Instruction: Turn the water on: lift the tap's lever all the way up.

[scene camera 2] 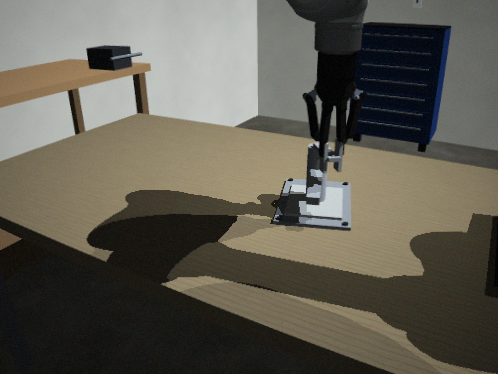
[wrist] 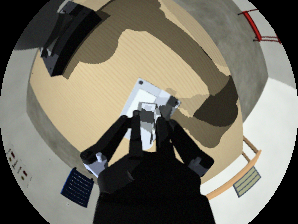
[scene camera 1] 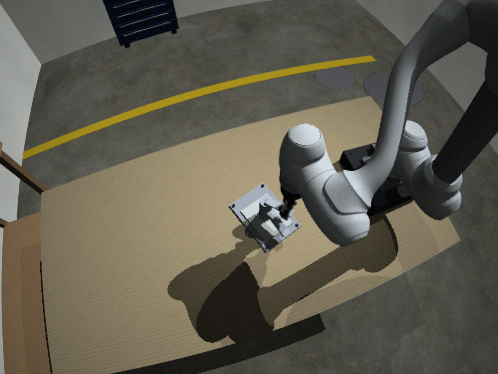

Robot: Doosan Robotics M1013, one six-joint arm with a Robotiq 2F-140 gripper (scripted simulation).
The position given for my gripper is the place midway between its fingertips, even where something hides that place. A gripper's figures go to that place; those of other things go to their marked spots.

Labels:
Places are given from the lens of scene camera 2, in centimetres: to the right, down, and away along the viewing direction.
my gripper (scene camera 2: pixel 330 170): 18, -4, 90
tap (scene camera 2: pixel 303 201): 13, 4, 100

